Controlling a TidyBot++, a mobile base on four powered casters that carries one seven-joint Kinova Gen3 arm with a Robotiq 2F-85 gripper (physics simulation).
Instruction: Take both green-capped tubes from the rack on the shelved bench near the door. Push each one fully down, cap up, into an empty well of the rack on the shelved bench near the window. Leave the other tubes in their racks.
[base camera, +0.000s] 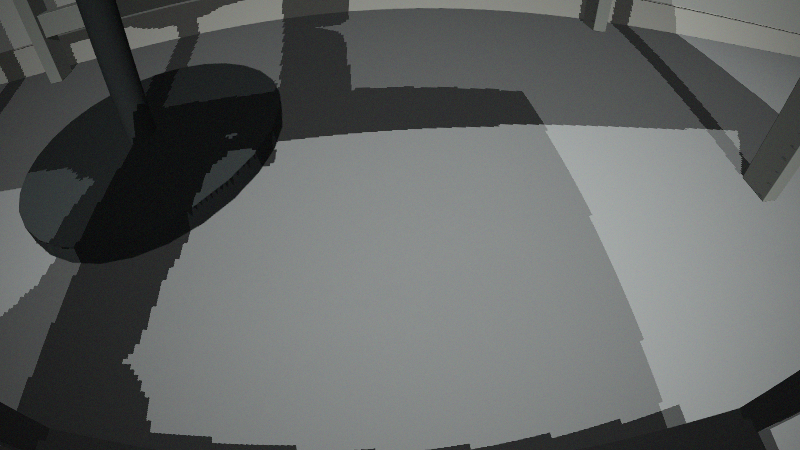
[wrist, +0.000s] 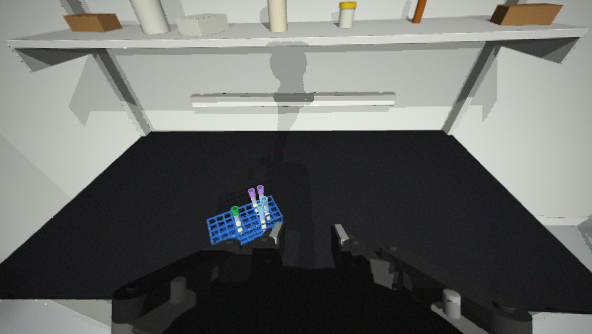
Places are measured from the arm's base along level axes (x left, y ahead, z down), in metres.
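Pixels of known places: gripper, fingertip midpoint: (wrist: 307, 235).
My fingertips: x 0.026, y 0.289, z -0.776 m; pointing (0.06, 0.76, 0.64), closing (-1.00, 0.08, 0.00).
Behind a point stands the place of what it marks.
A blue rack (wrist: 220, 231) {z -0.395, x 0.290, y 0.506 m} stands slightly turned on the black bench top (wrist: 410, 190) {z -0.365, x -0.304, y 0.758 m}, left of centre in the wrist view. One green-capped tube (wrist: 235, 212) {z -0.480, x 0.230, y 0.515 m} stands cap up near its middle. Two purple-capped tubes (wrist: 252, 193) {z -0.481, x 0.204, y 0.584 m} (wrist: 260, 189) {z -0.483, x 0.185, y 0.599 m} and two light-blue-capped tubes (wrist: 260, 208) {z -0.483, x 0.168, y 0.533 m} (wrist: 264, 201) {z -0.483, x 0.163, y 0.558 m} stand toward its right end. Which of the two benches this is I cannot tell. My gripper (wrist: 307, 235) {z -0.776, x 0.026, y 0.289 m} is partly open and empty, above the bench, with its fingertips to the right of the rack in the view. The left finger overlaps the view of the rack's near right edge.
A shelf (wrist: 300, 37) {z -0.822, x 0.091, y 0.829 m} over the bench carries brown boxes (wrist: 93, 22) {z -0.846, x 0.734, y 0.899 m} (wrist: 527, 14) {z -0.845, x -0.496, y 0.964 m}, a yellow-lidded jar (wrist: 346, 16) {z -0.851, x -0.029, y 0.970 m} and a cream cylinder (wrist: 277, 15) {z -0.862, x 0.163, y 0.905 m}. A pale rail (wrist: 295, 101) {z -0.537, x 0.145, y 1.087 m} runs along the wall. In the base camera view, a round dark base with a pole (base camera: 114, 72) {z 0.246, x 0.368, y 0.582 m} stands left, a post (base camera: 774, 156) {z 0.325, x -0.591, y 0.491 m} right.
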